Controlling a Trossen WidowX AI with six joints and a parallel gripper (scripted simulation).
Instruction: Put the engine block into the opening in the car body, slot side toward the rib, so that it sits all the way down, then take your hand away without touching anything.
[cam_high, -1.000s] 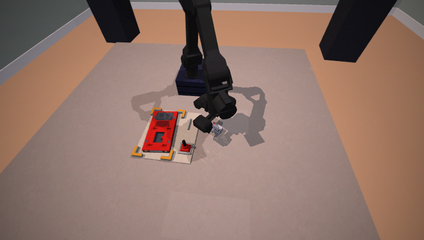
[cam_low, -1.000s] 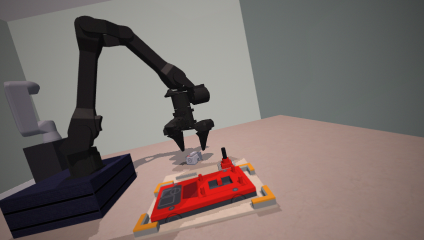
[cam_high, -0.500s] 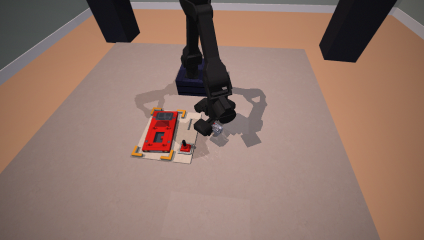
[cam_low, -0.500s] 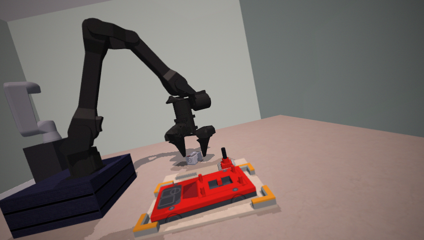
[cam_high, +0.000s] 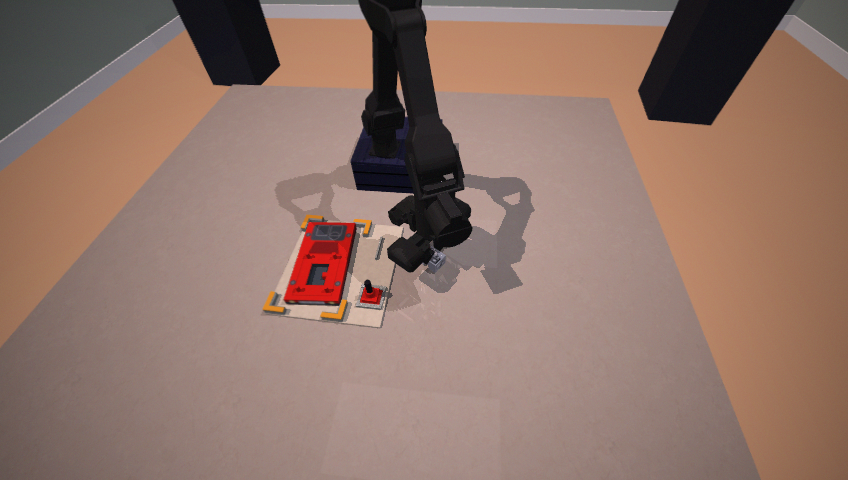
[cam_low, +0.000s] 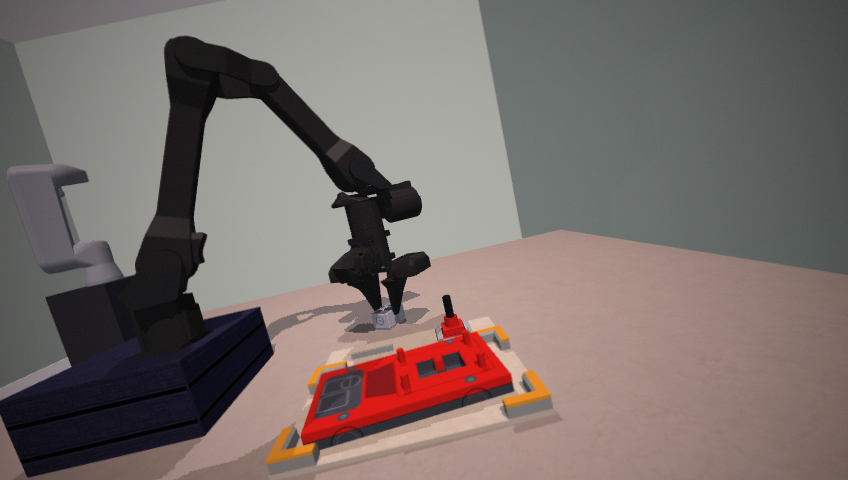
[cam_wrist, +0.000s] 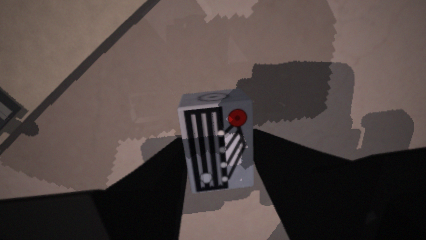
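Now: the black peg 110 mm ahead of my gripper tip, 100 mm to the right of it and 20 mm above it. The rest, counted from my gripper tip: grey engine block 10 mm below.
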